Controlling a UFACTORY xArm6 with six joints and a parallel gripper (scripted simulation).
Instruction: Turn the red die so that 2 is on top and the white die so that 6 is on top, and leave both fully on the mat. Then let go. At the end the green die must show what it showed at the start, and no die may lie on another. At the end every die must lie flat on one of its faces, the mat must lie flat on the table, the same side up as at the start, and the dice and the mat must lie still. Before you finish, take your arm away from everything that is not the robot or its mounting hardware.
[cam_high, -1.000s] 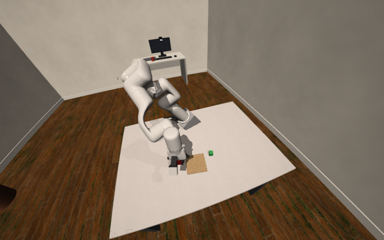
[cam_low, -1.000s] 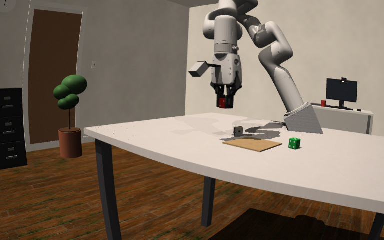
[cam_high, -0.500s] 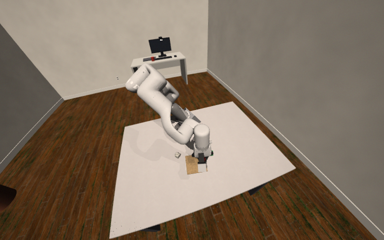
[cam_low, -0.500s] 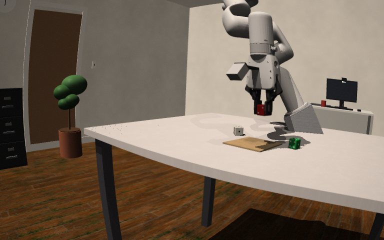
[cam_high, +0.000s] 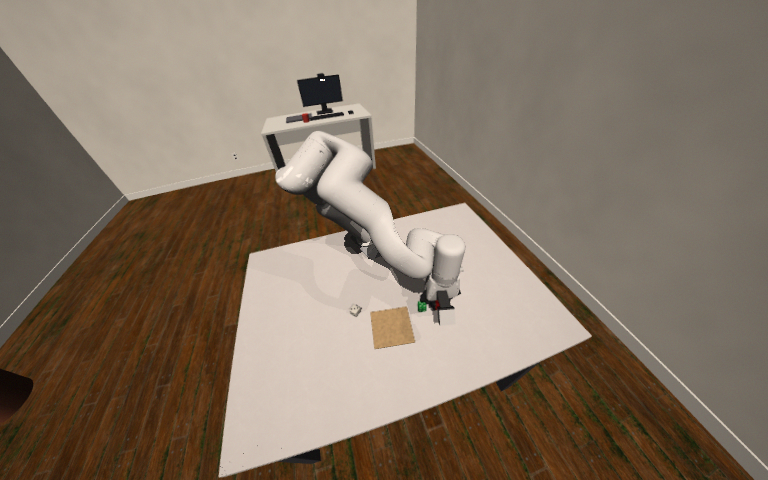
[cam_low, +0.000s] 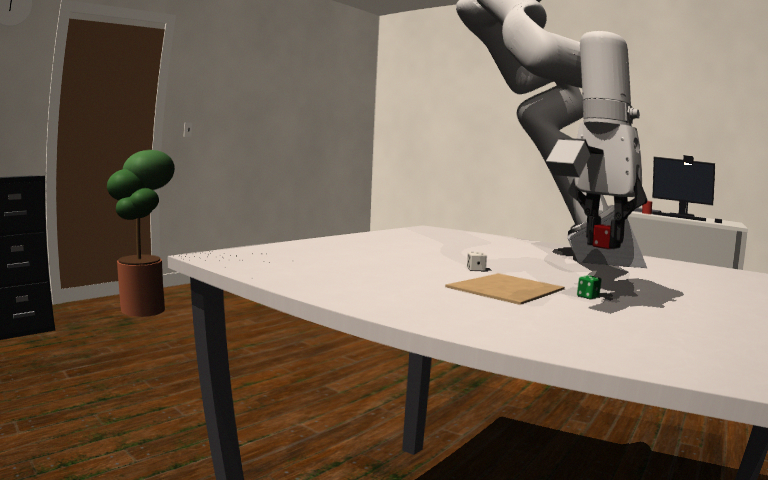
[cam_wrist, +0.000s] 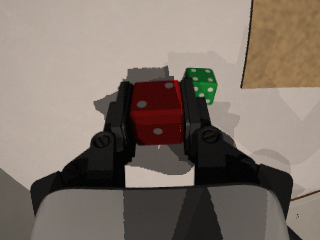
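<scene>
My gripper is now 90 mm above the green die, 60 mm past it and 30 mm to the left of it. The rest, counted from my hand: red die 10 mm below; then white die 260 mm to the right, 140 mm behind, 90 mm below; then tan mat 160 mm to the right, 110 mm below, 40 mm behind.
</scene>
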